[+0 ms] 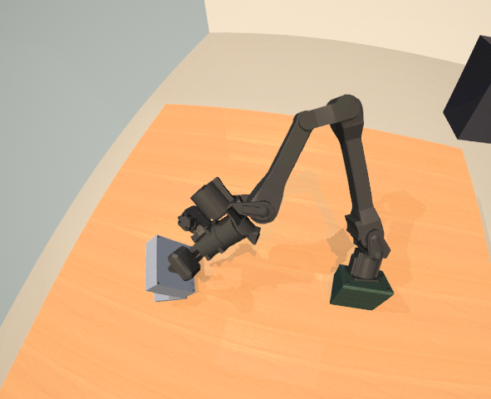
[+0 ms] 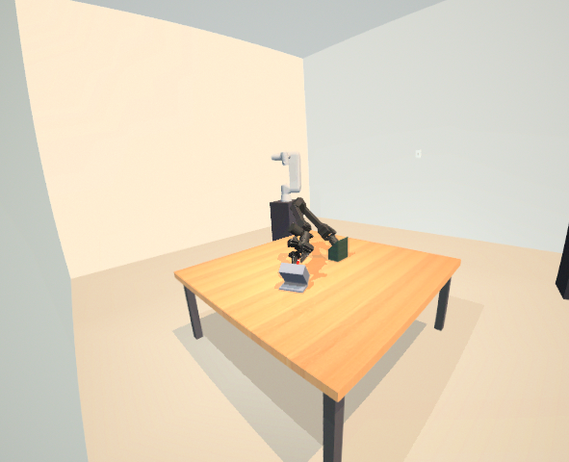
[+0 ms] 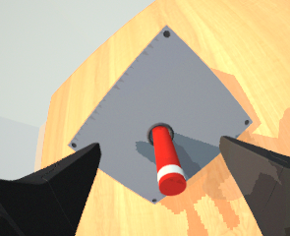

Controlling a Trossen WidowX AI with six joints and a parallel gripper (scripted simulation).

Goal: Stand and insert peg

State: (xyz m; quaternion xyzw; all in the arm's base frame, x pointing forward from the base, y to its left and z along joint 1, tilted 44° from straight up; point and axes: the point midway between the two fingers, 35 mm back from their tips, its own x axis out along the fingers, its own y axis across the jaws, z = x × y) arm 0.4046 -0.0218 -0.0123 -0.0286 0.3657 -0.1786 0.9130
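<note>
Right now the red peg is 10 mm behind my gripper tip. The rest, counted from my gripper tip: grey sloped panel: 30 mm below, 30 mm ahead, 10 mm to the left.
</note>
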